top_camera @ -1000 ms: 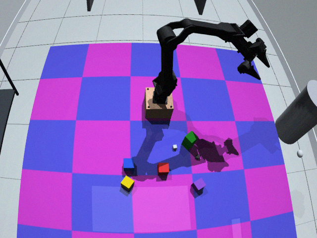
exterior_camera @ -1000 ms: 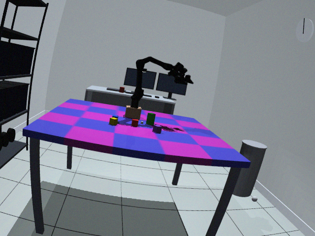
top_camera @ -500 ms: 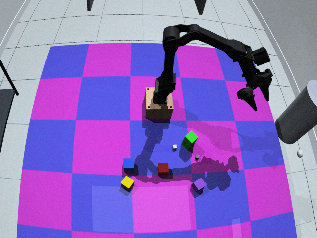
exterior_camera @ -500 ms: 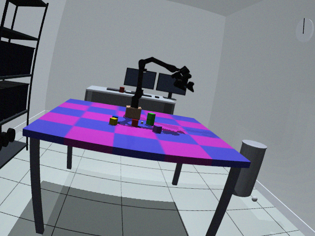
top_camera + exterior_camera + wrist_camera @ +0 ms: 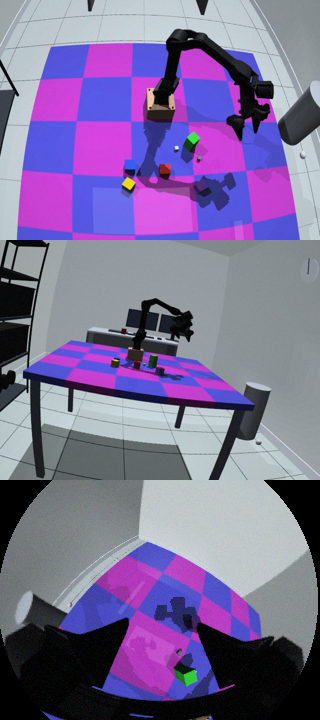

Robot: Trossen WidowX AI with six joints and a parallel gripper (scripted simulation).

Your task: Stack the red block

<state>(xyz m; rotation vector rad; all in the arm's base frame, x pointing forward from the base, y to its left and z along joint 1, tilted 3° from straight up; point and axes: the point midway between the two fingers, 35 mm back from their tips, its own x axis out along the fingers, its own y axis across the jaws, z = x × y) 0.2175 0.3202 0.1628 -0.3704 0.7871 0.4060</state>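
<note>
Now: the red block 7 cm ahead of my gripper tip, 29 cm to the right of it and 21 cm below it. Round my gripper tip: blue block (7 cm ahead, 43 cm to the right, 21 cm below); yellow block (15 cm ahead, 43 cm to the right, 21 cm below); purple block (14 cm ahead, 14 cm to the right, 21 cm below).
</note>
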